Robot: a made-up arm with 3 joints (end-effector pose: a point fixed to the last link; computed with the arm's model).
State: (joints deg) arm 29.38 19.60 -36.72
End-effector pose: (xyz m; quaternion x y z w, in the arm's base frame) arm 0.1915 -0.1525 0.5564 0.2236 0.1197 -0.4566 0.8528
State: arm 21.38 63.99 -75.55
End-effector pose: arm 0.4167 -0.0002 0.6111 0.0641 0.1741 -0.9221 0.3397
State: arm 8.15 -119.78 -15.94
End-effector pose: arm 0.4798 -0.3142 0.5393 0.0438 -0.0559 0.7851 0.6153
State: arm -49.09 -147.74 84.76
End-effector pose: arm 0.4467 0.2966 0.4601 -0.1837 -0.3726 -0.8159 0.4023
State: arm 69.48 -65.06 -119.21
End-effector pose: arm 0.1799 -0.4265 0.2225 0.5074 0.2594 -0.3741 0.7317
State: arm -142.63 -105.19 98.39
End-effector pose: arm 0.4272 0.3094 -0.1367 -0.1935 -0.9273 -0.3136 0.0654
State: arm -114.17 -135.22 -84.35
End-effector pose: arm 0.4056 0.5043 0.2510 -0.7581 0.3605 0.2333 0.4907
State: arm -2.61 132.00 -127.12
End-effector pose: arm 0.5712 -0.0928 0.5847 -0.0145 0.0176 0.7707 0.6368
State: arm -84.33 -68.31 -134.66
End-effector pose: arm 0.1957 0.4130 0.2696 -0.5618 -0.3674 -0.4056 0.6204
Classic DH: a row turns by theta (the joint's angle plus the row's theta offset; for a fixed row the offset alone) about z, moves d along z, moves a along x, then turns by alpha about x. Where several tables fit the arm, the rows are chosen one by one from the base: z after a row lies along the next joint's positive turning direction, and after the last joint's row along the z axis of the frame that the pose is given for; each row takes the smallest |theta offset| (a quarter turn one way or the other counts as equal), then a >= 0, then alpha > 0; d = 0 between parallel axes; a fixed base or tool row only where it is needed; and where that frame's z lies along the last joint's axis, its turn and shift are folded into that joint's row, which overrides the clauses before.
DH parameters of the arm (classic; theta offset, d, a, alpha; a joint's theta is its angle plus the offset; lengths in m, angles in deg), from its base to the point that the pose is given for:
base (fixed): 90 0.158 0 90
joint 1: 0 0.382 -0.064 90
joint 2: -63.43 0 0.1096 180
joint 3: 60.38 0 0.124 0
tool (fixed): 146.18 0.422 0 0

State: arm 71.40 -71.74 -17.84
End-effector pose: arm 0.2998 -0.4847 0.0408 0.5202 -0.2644 0.3680 0.7239
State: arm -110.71 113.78 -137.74
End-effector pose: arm 0.5645 0.4195 0.0742 -0.4808 0.6675 0.4613 0.3323
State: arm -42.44 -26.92 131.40
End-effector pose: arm 0.3936 0.2563 0.4955 -0.0681 0.3555 0.9155 0.1754
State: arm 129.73 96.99 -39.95
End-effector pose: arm 0.4708 -0.4192 0.0022 0.3322 0.8422 -0.3951 0.1558
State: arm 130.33 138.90 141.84
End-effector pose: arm 0.3887 -0.2501 -0.1995 0.9072 -0.0232 0.0107 0.4199
